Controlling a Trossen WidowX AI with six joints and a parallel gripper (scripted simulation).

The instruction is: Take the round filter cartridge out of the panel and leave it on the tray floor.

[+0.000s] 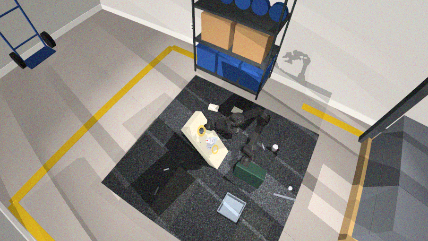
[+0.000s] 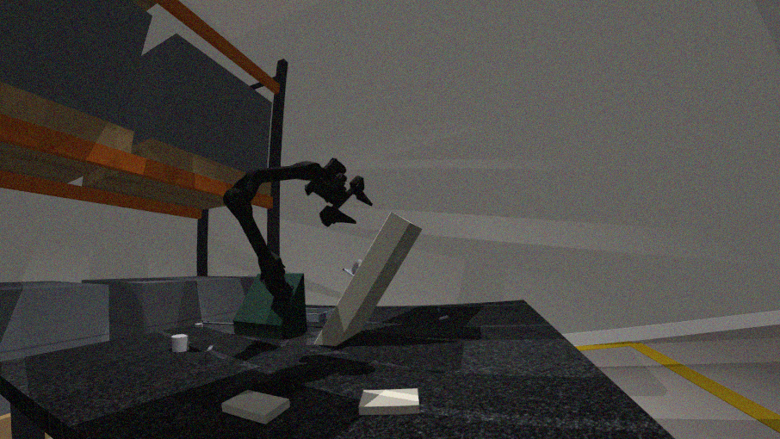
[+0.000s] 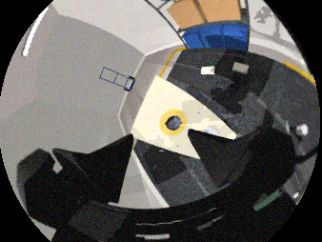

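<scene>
Now: the round filter cartridge 2 cm behind my gripper tip, 1 cm to the left of it and 17 cm below it. Round my gripper tip: tray 36 cm behind, 31 cm to the left, 37 cm below.
</scene>
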